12 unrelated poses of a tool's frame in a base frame.
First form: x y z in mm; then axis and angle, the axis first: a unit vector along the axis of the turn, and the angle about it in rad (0 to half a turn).
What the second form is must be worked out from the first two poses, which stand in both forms.
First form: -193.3 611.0 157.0 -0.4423 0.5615 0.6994 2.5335
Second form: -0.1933 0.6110 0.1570 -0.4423 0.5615 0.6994 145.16
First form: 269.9 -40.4 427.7 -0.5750 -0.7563 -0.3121 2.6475
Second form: 0.2699 -0.0404 0.4277 -0.5750 -0.7563 -0.3121 151.69
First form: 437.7 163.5 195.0 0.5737 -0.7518 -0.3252 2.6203
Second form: 0.4377 0.1635 0.1950 0.5737 -0.7518 -0.3252 150.13
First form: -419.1 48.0 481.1 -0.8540 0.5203 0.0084 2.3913
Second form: -0.4191 0.0480 0.4811 -0.8540 0.5203 0.0084 137.01
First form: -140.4 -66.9 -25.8 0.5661 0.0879 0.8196 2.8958
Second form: -0.1404 -0.0669 -0.0258 0.5661 0.0879 0.8196 165.92
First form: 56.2 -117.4 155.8 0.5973 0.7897 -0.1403 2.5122
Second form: 0.0562 -0.1174 0.1558 0.5973 0.7897 -0.1403 143.94
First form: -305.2 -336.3 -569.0 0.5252 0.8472 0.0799 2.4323
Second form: -0.3052 -0.3363 -0.5690 0.5252 0.8472 0.0799 139.36
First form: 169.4 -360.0 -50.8 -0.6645 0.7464 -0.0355 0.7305
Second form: 0.1694 -0.3600 -0.0508 -0.6645 0.7464 -0.0355 41.85
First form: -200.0 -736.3 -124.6 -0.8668 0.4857 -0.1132 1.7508
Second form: -0.2000 -0.7363 -0.1246 -0.8668 0.4857 -0.1132 100.31
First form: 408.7 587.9 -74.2 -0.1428 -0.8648 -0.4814 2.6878
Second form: 0.4087 0.5879 -0.0742 -0.1428 -0.8648 -0.4814 154.00
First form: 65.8 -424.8 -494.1 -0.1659 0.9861 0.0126 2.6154
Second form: 0.0658 -0.4248 -0.4941 -0.1659 0.9861 0.0126 149.85
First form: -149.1 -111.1 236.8 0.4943 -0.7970 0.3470 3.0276
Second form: -0.1491 -0.1111 0.2368 0.4943 -0.7970 0.3470 173.47
